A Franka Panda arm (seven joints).
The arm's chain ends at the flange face. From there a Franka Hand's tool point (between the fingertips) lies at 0.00 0.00 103.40 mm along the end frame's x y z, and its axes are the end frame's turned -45 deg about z.
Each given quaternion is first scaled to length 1.
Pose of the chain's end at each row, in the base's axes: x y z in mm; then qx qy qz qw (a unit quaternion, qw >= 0):
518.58, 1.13, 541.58, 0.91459, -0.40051, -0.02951, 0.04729
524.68, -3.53, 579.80, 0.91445, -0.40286, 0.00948, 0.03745
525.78, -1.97, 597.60, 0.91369, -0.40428, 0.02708, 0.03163
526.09, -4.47, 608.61, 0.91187, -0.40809, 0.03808, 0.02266
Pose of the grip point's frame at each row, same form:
509.08, -5.37, 438.82, 0.99824, -0.02002, -0.04536, 0.03240
523.35, -11.40, 476.71, 0.99901, -0.02225, -0.00557, 0.03823
528.25, -10.21, 494.56, 0.99885, -0.02385, 0.01291, 0.03959
531.36, -11.96, 505.62, 0.99862, -0.02807, 0.02651, 0.03551

